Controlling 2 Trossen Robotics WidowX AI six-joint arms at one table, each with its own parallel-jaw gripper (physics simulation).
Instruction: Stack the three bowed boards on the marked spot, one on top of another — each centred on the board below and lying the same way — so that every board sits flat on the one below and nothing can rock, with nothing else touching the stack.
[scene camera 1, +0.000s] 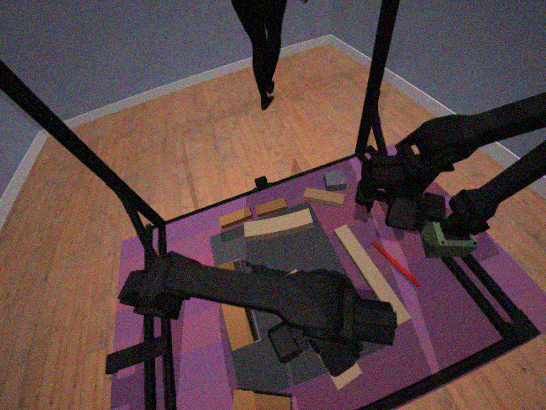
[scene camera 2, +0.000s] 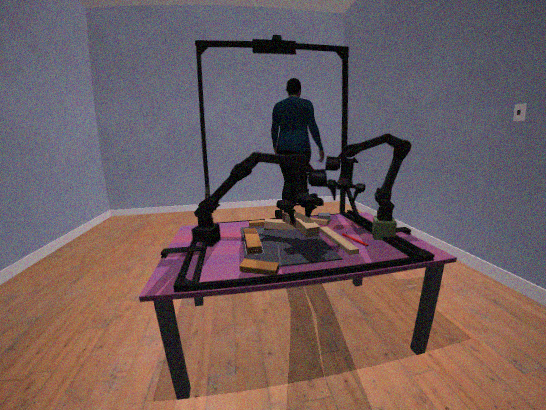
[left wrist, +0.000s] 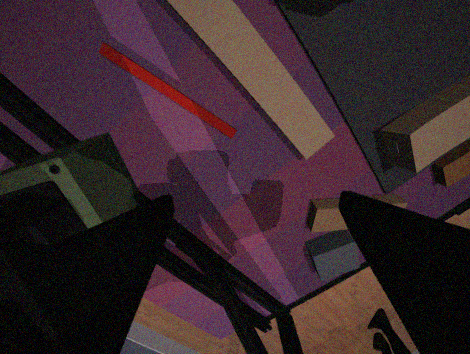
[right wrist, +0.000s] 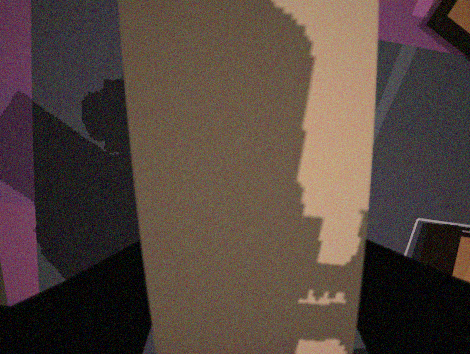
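Observation:
My right gripper is shut on a tan bowed board and holds it a little above the front right part of the grey mat. The arm hides most of this board from above. An orange-brown board lies inside the white-outlined marked spot to the left of the gripper. Another tan bowed board lies at the mat's far edge. My left gripper is open and empty, high over the table's far right.
A long flat tan plank and a red stick lie right of the mat. Small wooden blocks and a grey block lie at the back. A person stands behind the table.

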